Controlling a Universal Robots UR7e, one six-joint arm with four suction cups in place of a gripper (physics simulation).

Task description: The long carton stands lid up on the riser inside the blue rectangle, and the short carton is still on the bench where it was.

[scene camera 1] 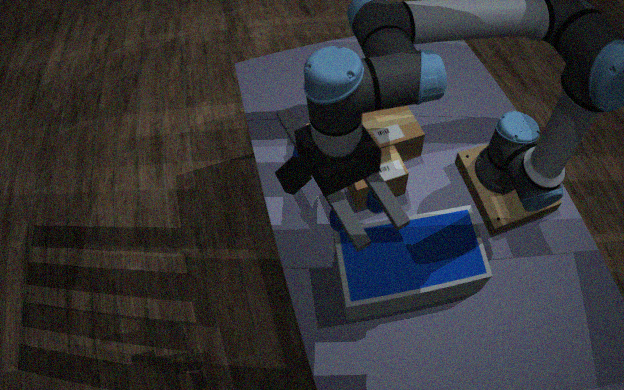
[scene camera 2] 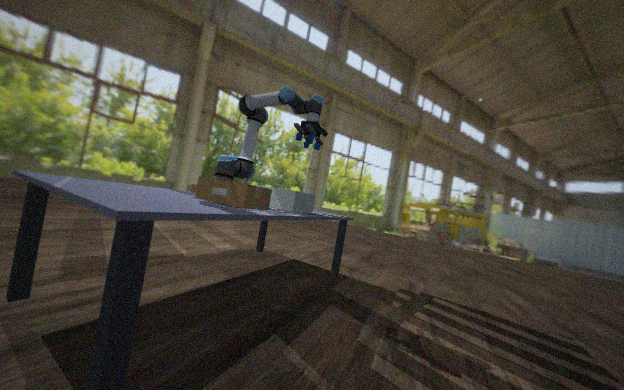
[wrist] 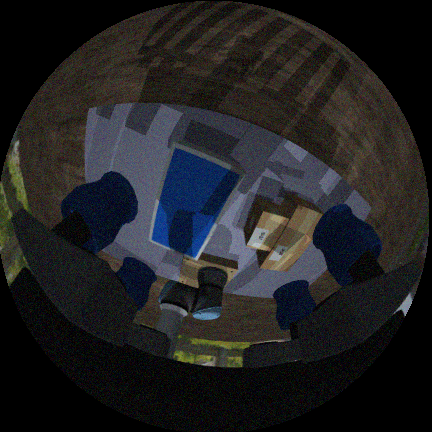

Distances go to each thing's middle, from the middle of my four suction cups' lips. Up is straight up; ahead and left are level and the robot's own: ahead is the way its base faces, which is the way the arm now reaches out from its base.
The riser with blue rectangle [scene camera 1: 440, 255] lies 36 cm below my suction cup, 14 cm behind it and 10 cm to the left of it. The rest, counted from my suction cup: short carton [scene camera 1: 392, 169] 36 cm below, 19 cm behind, 17 cm to the right; long carton [scene camera 1: 397, 126] 36 cm below, 30 cm to the right, 23 cm behind.
